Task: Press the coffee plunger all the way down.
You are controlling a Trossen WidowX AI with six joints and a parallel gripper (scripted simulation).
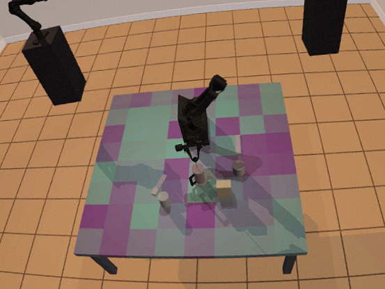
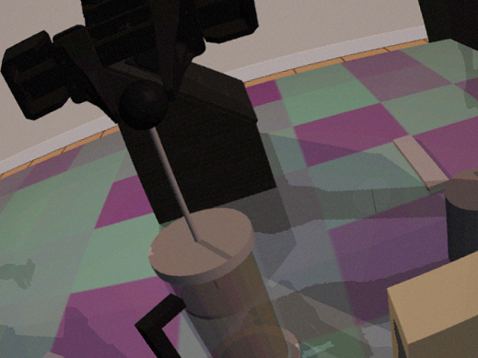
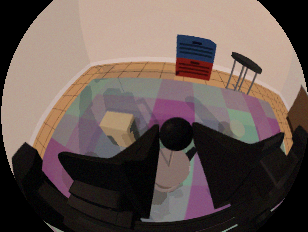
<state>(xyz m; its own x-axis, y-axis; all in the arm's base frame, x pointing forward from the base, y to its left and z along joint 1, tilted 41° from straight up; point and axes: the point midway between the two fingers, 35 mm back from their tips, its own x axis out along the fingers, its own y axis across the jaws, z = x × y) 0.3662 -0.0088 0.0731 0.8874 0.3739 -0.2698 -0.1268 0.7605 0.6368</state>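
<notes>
The glass coffee press lies 12 cm below my gripper tip and 1 cm to the right of it.
</notes>
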